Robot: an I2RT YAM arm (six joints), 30 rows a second.
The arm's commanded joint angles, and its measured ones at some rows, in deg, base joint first. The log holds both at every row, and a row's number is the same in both.
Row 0, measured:
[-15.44 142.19 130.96 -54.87 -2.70 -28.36]
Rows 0 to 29, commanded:
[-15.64 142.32 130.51 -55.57 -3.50 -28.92]
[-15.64 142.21 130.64 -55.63 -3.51 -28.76]
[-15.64 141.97 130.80 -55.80 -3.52 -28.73]
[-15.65 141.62 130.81 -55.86 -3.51 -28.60]
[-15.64 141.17 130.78 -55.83 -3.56 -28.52]
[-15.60 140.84 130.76 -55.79 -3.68 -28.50]
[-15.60 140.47 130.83 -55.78 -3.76 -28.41]
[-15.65 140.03 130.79 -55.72 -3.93 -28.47]
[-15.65 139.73 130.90 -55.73 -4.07 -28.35]
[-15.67 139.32 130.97 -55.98 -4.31 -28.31]
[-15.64 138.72 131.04 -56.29 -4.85 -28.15]
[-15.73 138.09 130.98 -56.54 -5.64 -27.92]
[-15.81 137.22 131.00 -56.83 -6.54 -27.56]
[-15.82 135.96 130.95 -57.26 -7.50 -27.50]
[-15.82 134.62 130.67 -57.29 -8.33 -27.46]
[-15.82 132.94 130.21 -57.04 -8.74 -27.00]
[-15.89 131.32 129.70 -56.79 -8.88 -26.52]
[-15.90 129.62 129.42 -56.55 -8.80 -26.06]
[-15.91 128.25 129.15 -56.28 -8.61 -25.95]
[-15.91 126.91 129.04 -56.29 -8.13 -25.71]
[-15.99 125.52 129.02 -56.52 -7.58 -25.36]
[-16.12 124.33 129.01 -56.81 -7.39 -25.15]
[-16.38 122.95 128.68 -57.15 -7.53 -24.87]
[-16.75 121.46 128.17 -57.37 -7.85 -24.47]
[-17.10 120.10 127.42 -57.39 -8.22 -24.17]
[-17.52 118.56 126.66 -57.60 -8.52 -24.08]
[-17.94 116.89 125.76 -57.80 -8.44 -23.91]
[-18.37 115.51 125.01 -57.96 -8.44 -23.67]
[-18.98 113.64 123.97 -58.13 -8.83 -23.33]
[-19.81 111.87 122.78 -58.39 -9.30 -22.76]
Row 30, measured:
[-18.09 115.22 125.38 -55.35 -7.62 -24.97]
